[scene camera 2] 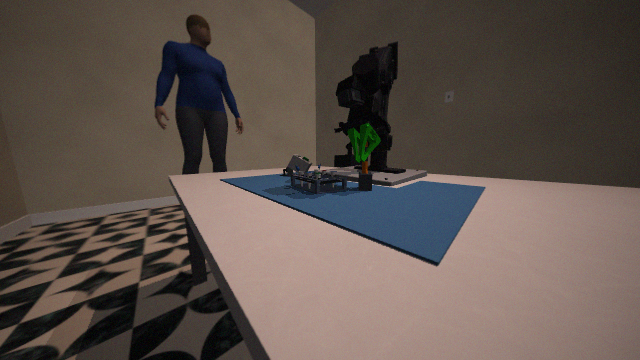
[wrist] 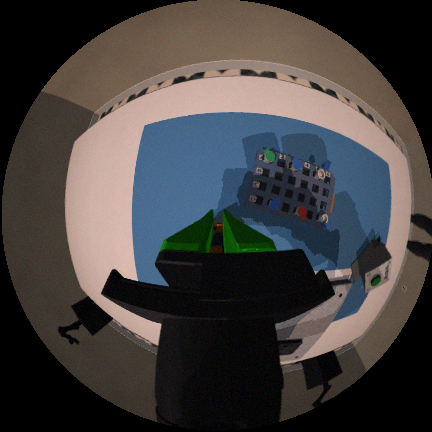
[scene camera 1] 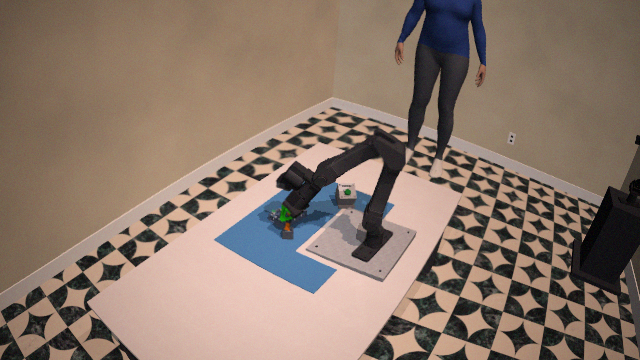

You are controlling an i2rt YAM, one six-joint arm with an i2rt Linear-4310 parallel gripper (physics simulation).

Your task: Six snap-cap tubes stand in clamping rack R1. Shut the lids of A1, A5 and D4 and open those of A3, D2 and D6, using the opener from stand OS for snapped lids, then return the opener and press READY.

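Seen in the pictures: gripper, fingertip midpoint: [scene camera 2: 359, 161] [wrist: 217, 214] [scene camera 1: 281, 219]; arm's base, link origin: [scene camera 2: 377, 170] [scene camera 1: 373, 244].
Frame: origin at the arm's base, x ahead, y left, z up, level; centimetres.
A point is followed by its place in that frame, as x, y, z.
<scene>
My gripper [scene camera 1: 285, 217] @[30.9, 14.8, 4.9] [scene camera 2: 363, 156] @[30.9, 14.8, 4.9] [wrist: 217, 214] @[30.9, 14.8, 4.9] has green fingers and is shut on the orange opener [scene camera 1: 286, 226] @[28.6, 14.9, 3.2] [scene camera 2: 364, 168] @[29.0, 14.8, 3.2] [wrist: 216, 250] @[28.6, 13.8, 9.0]. It holds the opener upright, just above the small dark stand OS [scene camera 1: 287, 234] @[27.4, 15.7, 0.5] [scene camera 2: 365, 182] @[29.8, 15.7, 0.1]. The opener's lower end still reaches the stand's top. Rack R1 [scene camera 1: 273, 216] @[38.1, 11.0, 0.9] [scene camera 2: 317, 183] @[40.4, 11.3, 0.4] [wrist: 289, 189] @[35.4, 6.3, 1.1] stands just beyond on the blue mat [scene camera 1: 259, 246] @[32.3, 26.0, -1.9]. In the wrist view it holds a green-capped tube at A1 [wrist: 268, 155] @[39.0, 9.9, 2.5], a blue one at A3 [wrist: 297, 163] @[38.8, 5.9, 2.3], a blue one at D2 [wrist: 274, 203] @[33.1, 8.4, 2.3] and a red one at D4 [wrist: 301, 211] @[32.7, 4.6, 2.3].
The READY button box [scene camera 1: 346, 193] @[23.3, -16.6, 4.6] [scene camera 2: 298, 164] [wrist: 374, 270] @[25.3, -15.7, 4.2] with a green button stands behind the rack, near the arm's grey base plate [scene camera 1: 393, 251] @[-8.4, -0.9, 0.3]. A person [scene camera 1: 441, 67] [scene camera 2: 196, 89] stands beyond the table's far end. A black cabinet [scene camera 1: 608, 237] is on the floor at the right.
</scene>
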